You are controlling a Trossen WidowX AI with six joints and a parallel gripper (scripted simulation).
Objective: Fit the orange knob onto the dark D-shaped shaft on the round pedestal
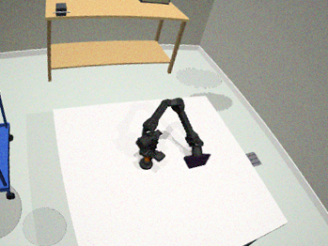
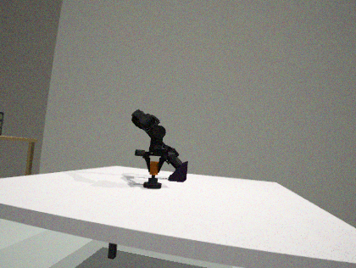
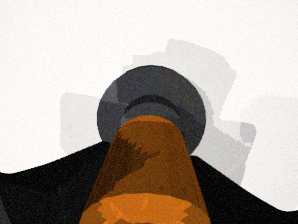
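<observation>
The orange knob is 2 cm above my gripper tip. The rest, counted from my gripper tip: dark round pedestal (4 cm below).
</observation>
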